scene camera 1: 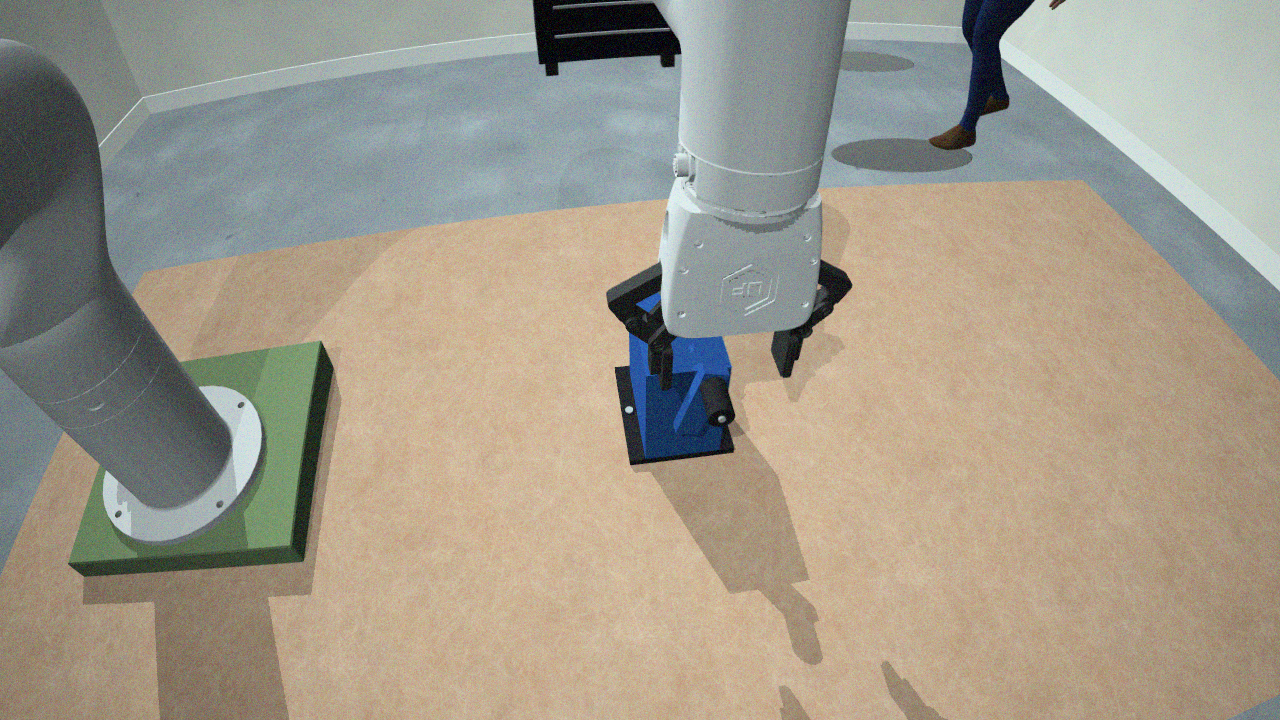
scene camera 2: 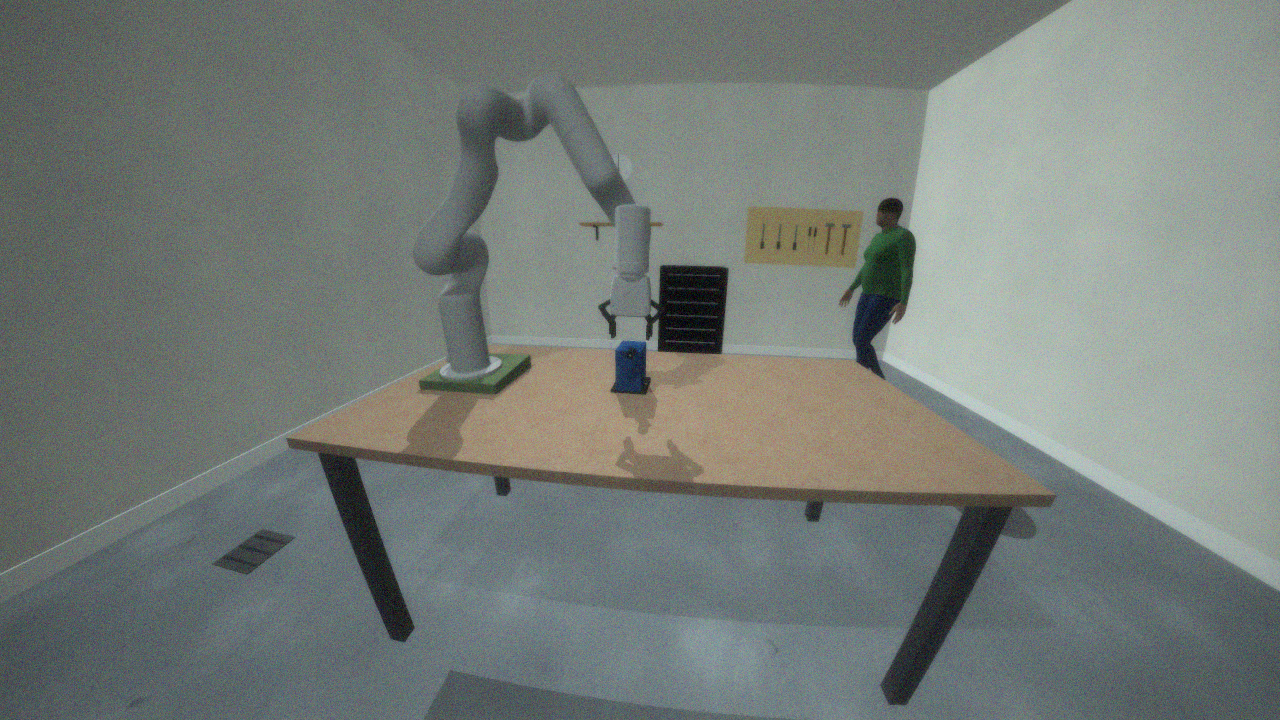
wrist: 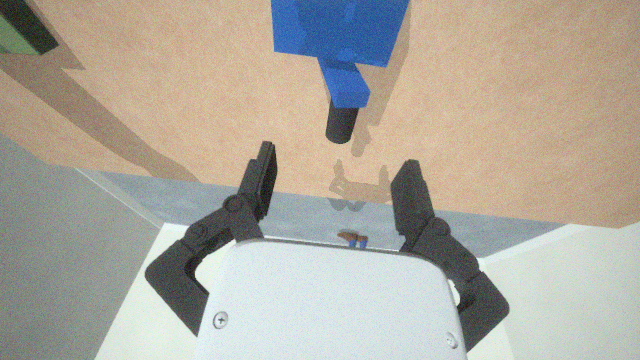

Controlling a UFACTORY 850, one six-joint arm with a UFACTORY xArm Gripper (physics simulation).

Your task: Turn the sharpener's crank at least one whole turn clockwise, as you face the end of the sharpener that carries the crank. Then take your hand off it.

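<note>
The blue sharpener (scene camera 1: 660,428) (scene camera 2: 630,374) (wrist: 340,30) stands upright on its black base plate on the table. Its blue crank arm (scene camera 1: 689,402) (wrist: 347,90) points up, and the black crank handle (scene camera 1: 716,398) (scene camera 2: 631,353) (wrist: 341,122) sticks out from the arm's upper end. My gripper (scene camera 1: 725,377) (scene camera 2: 631,335) (wrist: 337,164) is wide open and empty. It hangs above the sharpener in the scene camera 2 view. The wrist view shows the handle beyond the fingertips, between their lines and apart from both. In the scene camera 1 view my gripper hides part of the sharpener's top.
The arm's base stands on a green board (scene camera 1: 277,465) (scene camera 2: 514,368) at the left of the table (scene camera 1: 984,501) (scene camera 2: 760,429). A black cabinet (scene camera 1: 608,35) (scene camera 2: 691,308) and a person (scene camera 1: 981,71) (scene camera 2: 886,268) are beyond the table.
</note>
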